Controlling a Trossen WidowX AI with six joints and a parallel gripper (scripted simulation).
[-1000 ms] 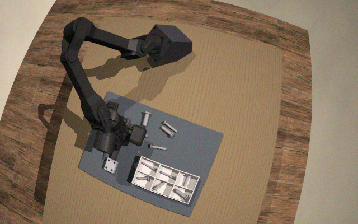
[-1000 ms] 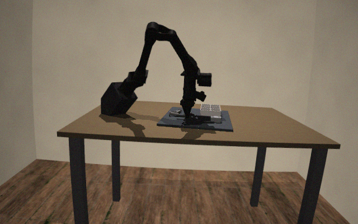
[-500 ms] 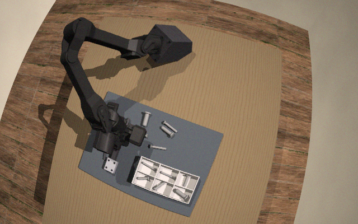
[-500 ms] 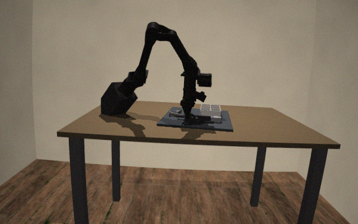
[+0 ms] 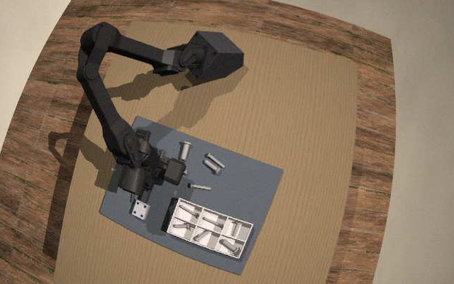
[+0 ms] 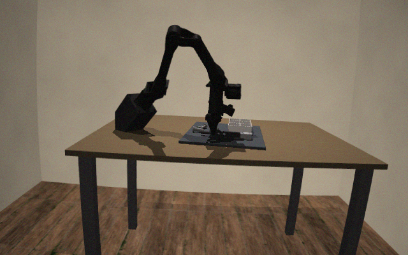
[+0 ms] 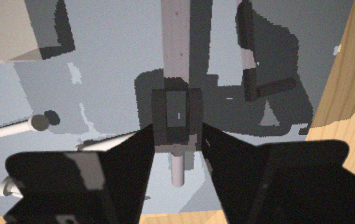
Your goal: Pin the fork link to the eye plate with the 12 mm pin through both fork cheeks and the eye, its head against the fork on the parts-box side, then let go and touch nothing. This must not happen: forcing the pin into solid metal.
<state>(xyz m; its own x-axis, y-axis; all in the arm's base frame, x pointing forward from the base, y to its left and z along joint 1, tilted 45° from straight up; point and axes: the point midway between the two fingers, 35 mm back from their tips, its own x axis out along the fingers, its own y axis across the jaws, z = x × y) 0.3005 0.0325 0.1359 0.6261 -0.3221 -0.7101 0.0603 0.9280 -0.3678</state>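
Now: the eye plate 60 mm ahead of my hand and 30 mm below it. The rest, counted from my hand: white parts box (200 mm to the left, 120 mm ahead, 30 mm below); blue-grey work plate (100 mm to the left, 50 mm below, 50 mm ahead).
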